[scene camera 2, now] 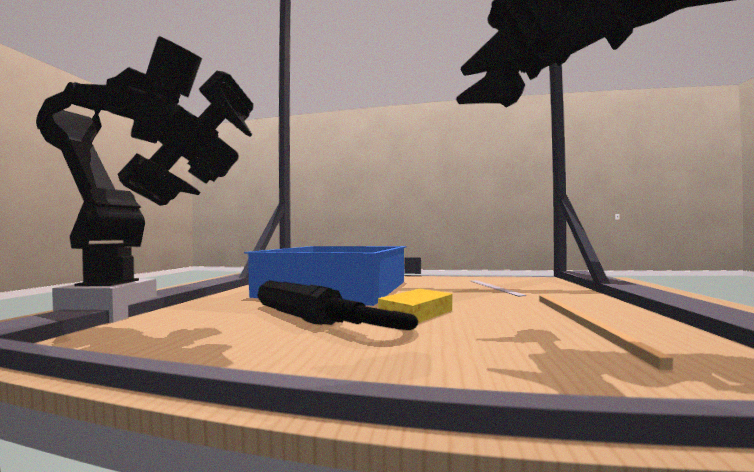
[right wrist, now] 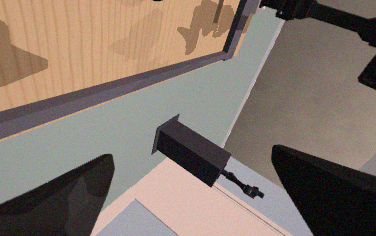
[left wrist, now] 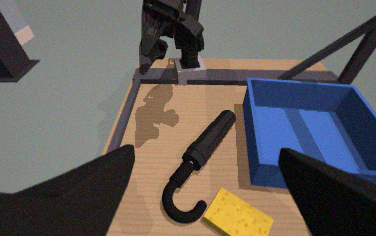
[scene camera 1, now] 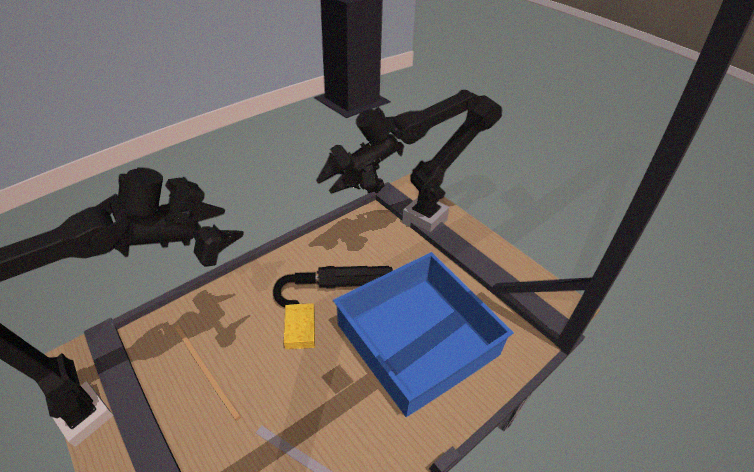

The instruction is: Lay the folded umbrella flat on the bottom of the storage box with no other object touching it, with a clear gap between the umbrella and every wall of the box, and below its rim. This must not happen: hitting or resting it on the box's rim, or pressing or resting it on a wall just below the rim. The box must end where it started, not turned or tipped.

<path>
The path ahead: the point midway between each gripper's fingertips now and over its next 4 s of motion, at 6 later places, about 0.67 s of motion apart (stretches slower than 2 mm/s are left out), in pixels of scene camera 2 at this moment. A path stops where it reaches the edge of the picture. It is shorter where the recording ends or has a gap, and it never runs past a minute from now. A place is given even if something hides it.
My left gripper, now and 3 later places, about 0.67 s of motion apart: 459, 87; 451, 104; 433, 115; 422, 135
My right gripper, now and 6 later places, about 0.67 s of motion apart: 223, 162; 252, 196; 282, 231; 291, 242; 295, 247; 300, 256; 305, 265
</path>
